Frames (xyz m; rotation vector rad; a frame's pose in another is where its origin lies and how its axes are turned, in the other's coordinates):
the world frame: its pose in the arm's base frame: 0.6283 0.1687 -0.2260 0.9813 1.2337 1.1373
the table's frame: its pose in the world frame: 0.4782 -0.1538 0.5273 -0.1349 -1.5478 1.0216
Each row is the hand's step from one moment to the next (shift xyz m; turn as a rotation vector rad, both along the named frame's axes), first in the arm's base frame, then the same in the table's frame.
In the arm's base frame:
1: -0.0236 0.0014 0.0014 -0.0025 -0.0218 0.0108
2: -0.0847 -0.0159 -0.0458 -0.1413 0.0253 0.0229
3: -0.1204 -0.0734 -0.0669 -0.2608 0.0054 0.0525
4: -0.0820 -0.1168 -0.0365 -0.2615 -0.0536 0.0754
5: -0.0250 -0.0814 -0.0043 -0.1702 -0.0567 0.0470
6: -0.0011 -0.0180 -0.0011 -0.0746 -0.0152 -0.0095
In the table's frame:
1: -0.0153 0.0171 -0.0058 0.0090 0.0160 0.0161
2: -0.0886 0.0380 0.0155 -0.0833 0.1054 -0.0555
3: -0.1204 0.0708 0.0697 -0.1408 0.2154 -0.0676
4: -0.0665 0.0773 0.1063 -0.1169 0.2507 -0.0208
5: -0.0093 0.0439 0.0725 -0.0747 0.1696 0.0074
6: 0.0009 0.0065 0.0168 -0.0557 0.0526 0.0044

